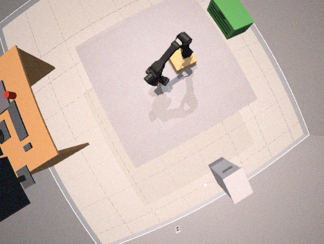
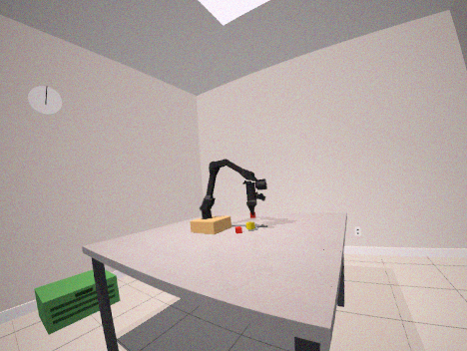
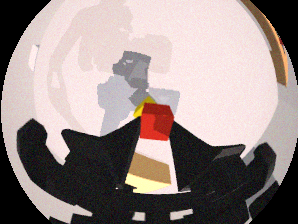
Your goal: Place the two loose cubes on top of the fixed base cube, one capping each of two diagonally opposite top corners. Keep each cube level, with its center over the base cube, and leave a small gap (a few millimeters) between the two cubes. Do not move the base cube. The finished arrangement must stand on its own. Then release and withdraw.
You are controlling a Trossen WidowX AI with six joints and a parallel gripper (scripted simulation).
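Now: the yellow cube 2 cm behind my gripper tip and 7 cm below it.
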